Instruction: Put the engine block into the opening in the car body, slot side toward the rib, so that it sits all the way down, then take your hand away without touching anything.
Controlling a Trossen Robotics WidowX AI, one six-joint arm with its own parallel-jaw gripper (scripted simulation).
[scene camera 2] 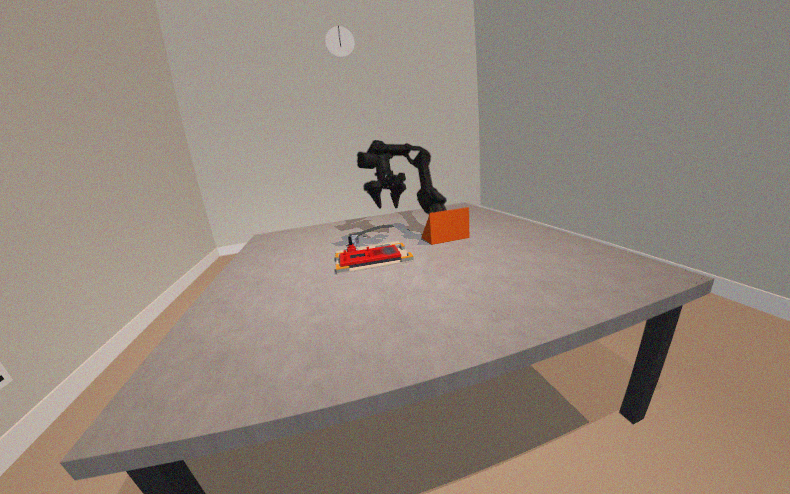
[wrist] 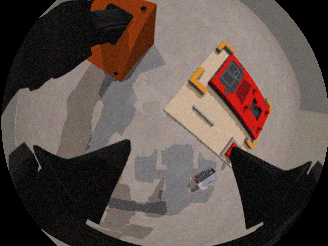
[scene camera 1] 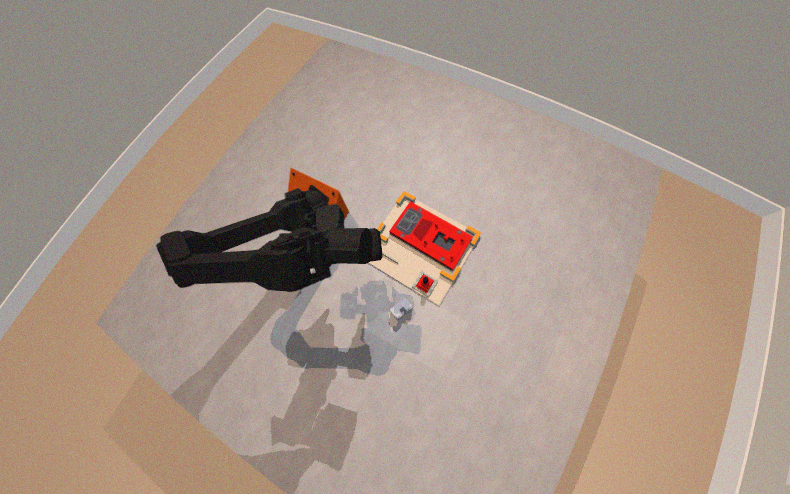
Labels:
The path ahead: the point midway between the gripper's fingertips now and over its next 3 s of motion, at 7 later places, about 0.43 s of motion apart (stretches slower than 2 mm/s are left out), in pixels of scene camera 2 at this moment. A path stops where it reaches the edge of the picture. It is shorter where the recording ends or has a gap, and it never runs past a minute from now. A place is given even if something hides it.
The gripper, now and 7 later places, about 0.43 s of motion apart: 388,208; 385,206; 373,206; 351,218; 351,231; 352,236; 352,240; 353,241

